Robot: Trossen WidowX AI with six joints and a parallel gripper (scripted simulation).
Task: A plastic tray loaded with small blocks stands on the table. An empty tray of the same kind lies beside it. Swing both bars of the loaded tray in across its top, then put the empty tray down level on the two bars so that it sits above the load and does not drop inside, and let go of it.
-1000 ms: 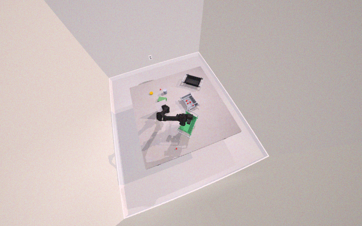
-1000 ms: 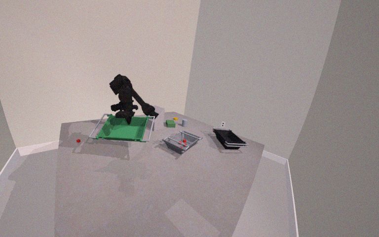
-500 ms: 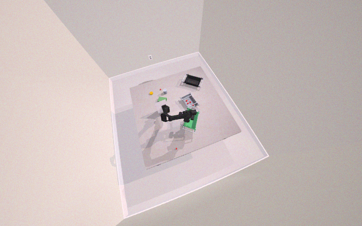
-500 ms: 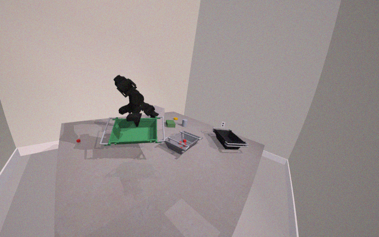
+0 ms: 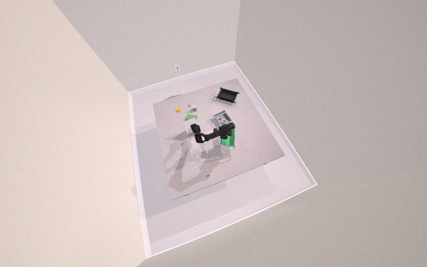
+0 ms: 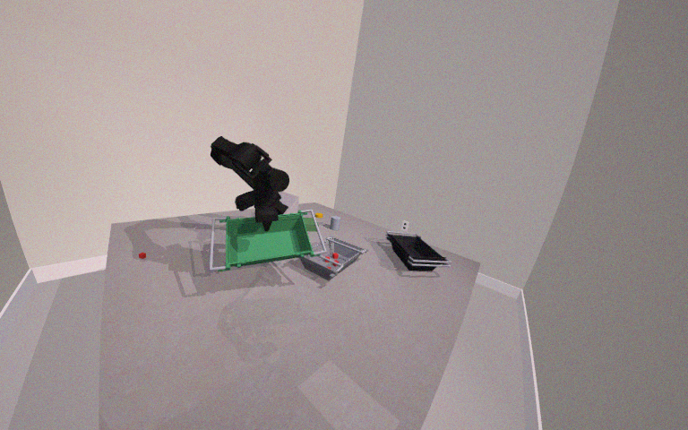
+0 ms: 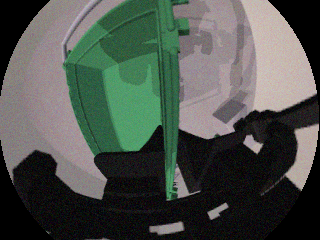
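Now: the green tray 60 mm ahead of my gripper tip, 30 mm to the right of it and 10 mm above it. Also, from my gripper tip: green block (420 mm to the left, 240 mm behind, 130 mm below); grey cylinder (540 mm to the left, 150 mm behind, 110 mm below); red block (320 mm to the right, 290 mm behind, 140 mm below).
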